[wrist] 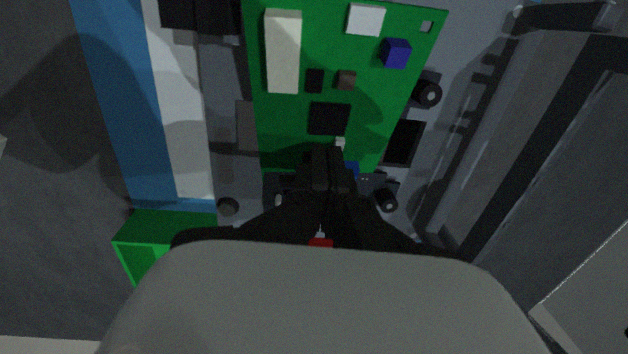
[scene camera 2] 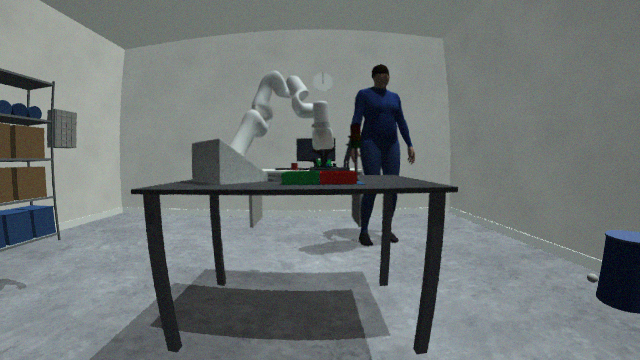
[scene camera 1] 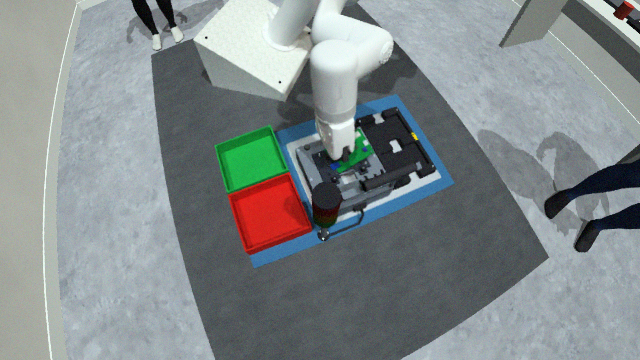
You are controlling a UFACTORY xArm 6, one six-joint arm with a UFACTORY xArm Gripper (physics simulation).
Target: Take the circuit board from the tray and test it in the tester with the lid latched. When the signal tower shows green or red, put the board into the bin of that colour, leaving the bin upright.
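Places are measured from the arm's base along level axes (x ahead, y left, z up), in centimetres.
Where they show: gripper, fingertip midpoint: [wrist: 321,166] [scene camera 2: 324,164] [scene camera 1: 335,157]; arm's base, link origin: [scene camera 1: 279,36].
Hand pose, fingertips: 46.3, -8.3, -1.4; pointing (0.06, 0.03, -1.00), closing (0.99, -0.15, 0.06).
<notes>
Things, the pixels of their top centre, and the offset from my fingertips, as dx, dy, dz. "pt": a spot on its surface instead.
- black tray, surface spot: [scene camera 1: 382,137] pt -1.5, +16.3, -5.8
- signal tower, surface spot: [scene camera 1: 326,202] pt +13.7, -11.4, +18.2
- green bin, top centre: [wrist: 203,294] [scene camera 1: 249,156] [scene camera 2: 301,172] -12.5, -17.2, -2.9
- red bin, top centre: [scene camera 1: 267,210] [scene camera 2: 337,171] +2.4, -19.4, -2.9
- bent metal handle, surface spot: [scene camera 1: 361,217] pt +14.1, -1.4, -5.2
The green circuit board [scene camera 1: 358,156] [scene camera 2: 328,163] [wrist: 285,120] lies over the grey tester [scene camera 1: 310,167] [wrist: 217,100]. It looks tilted, its far end raised in the wrist view and its near end low by the tester's bed. My gripper [scene camera 1: 345,156] [wrist: 321,166] is shut and empty above the board's low end, and its fingers hide part of that end. The tester's lid [scene camera 1: 390,176] [wrist: 560,165] stands open. The black tray [scene camera 1: 382,137] is beside the tester. The signal tower [scene camera 1: 326,202] [scene camera 2: 355,135] shows dim red and green sections, with no bright light visible.
The green bin [scene camera 1: 252,160] [scene camera 2: 301,178] [wrist: 167,222] and red bin [scene camera 1: 270,212] [scene camera 2: 338,178] stand upright side by side, left of the tester in scene camera 1. A bent metal handle [scene camera 1: 361,217] is near the tower. The arm's pale base block [scene camera 1: 245,50] [scene camera 2: 206,162] stands behind.
</notes>
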